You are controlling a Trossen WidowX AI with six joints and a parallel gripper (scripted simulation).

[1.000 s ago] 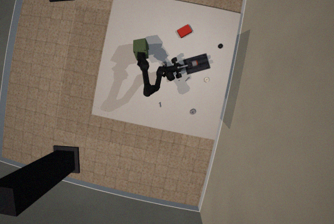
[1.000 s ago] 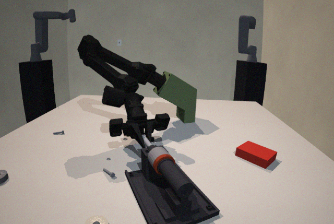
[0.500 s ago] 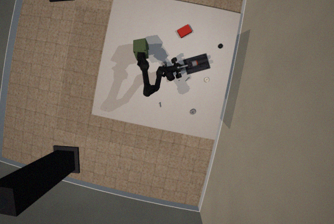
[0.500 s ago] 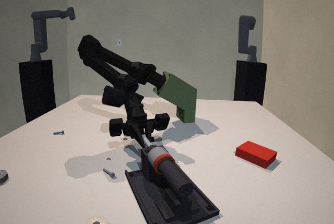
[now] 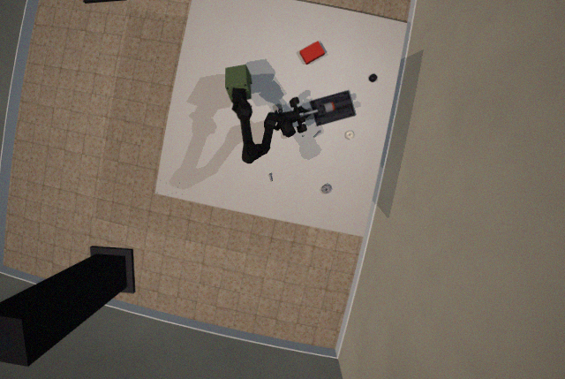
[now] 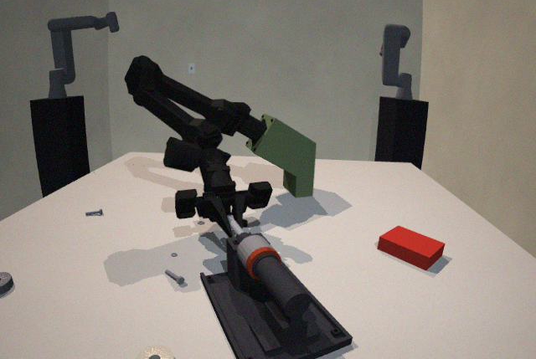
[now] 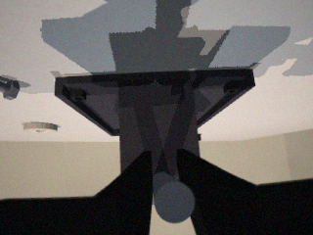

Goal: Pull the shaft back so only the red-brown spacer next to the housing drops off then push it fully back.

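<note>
The thin grey shaft lies 90 mm ahead of my hand and 30 mm to the left of it. Round my hand: black disc 390 mm ahead, 230 mm to the left, 70 mm below; then red block 40 mm ahead, 370 mm to the left, 70 mm below; then red-brown spacer 150 mm ahead, 50 mm to the left.
</note>
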